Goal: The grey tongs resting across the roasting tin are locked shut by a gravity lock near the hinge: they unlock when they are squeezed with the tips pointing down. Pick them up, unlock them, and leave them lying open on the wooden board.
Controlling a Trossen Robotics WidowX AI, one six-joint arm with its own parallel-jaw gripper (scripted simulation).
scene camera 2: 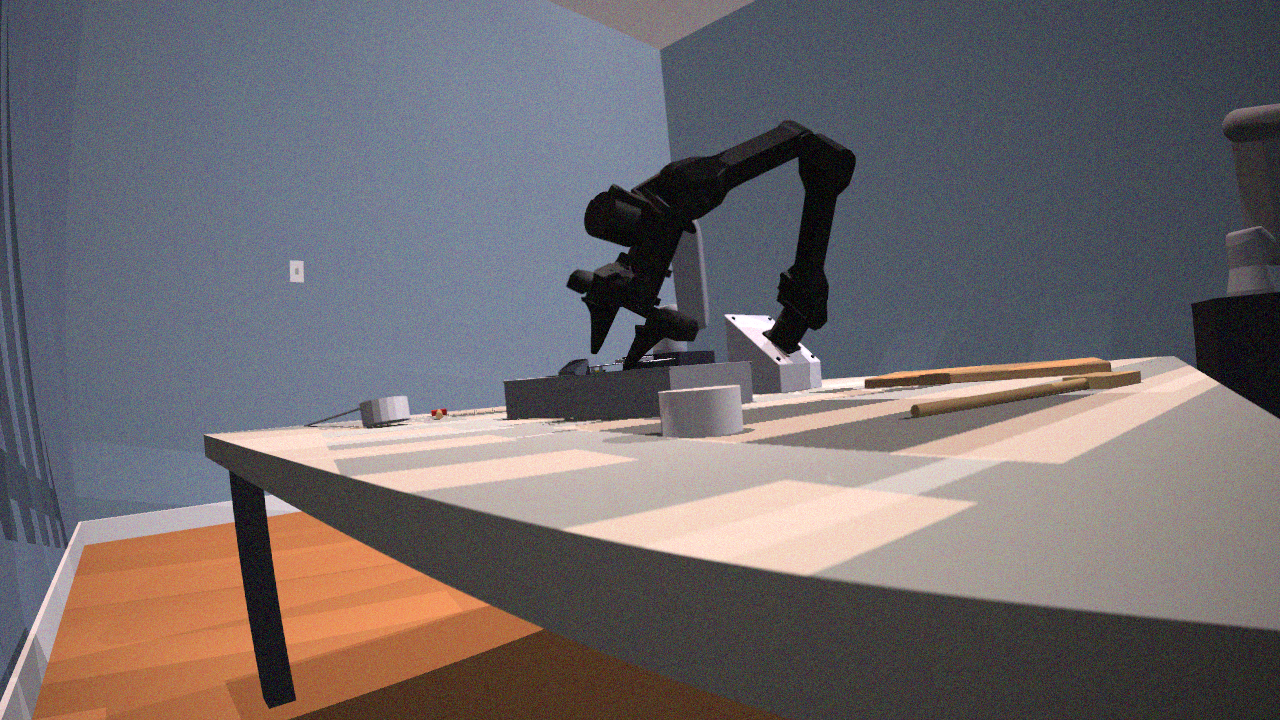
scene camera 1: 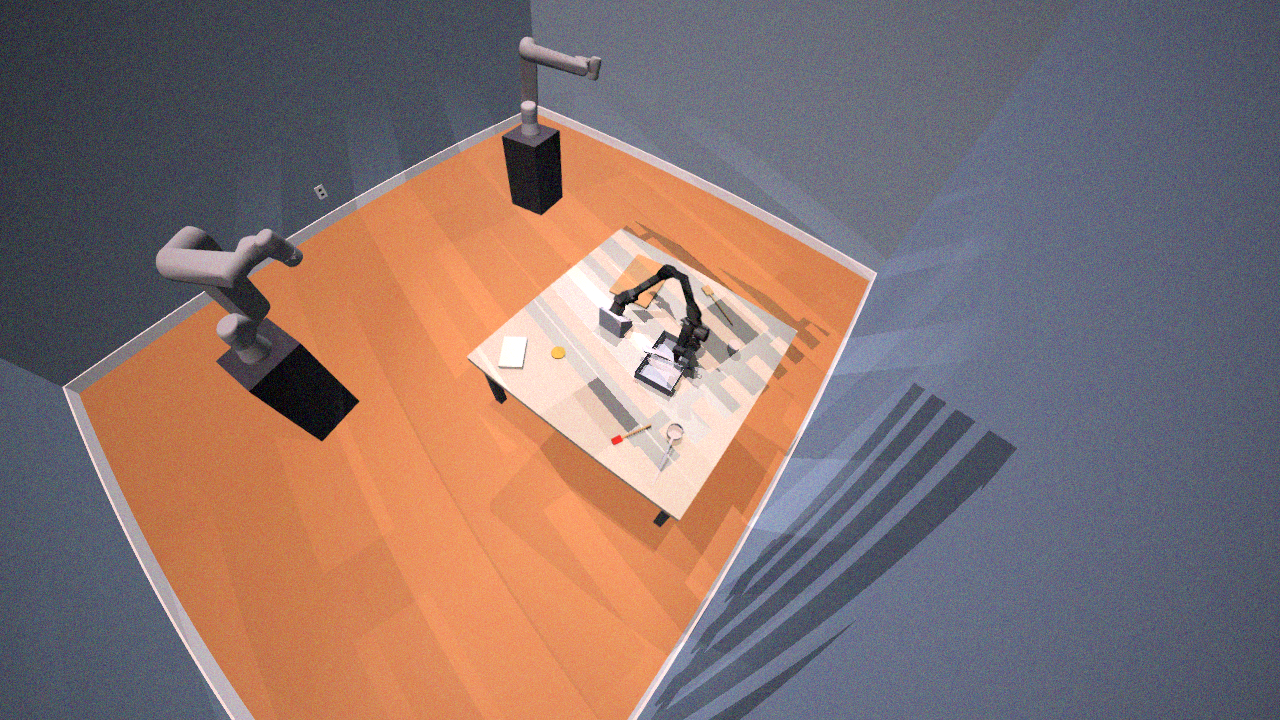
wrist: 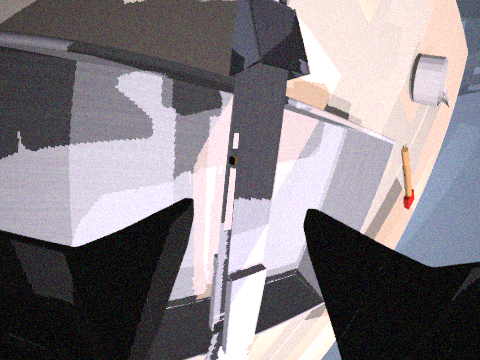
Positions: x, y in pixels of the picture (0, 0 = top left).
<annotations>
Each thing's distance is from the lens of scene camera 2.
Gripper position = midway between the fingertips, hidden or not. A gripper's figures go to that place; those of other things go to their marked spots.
my gripper [scene camera 2: 609, 362]: 83 cm
wooden spoon [scene camera 2: 1099, 380]: 66 cm
</annotations>
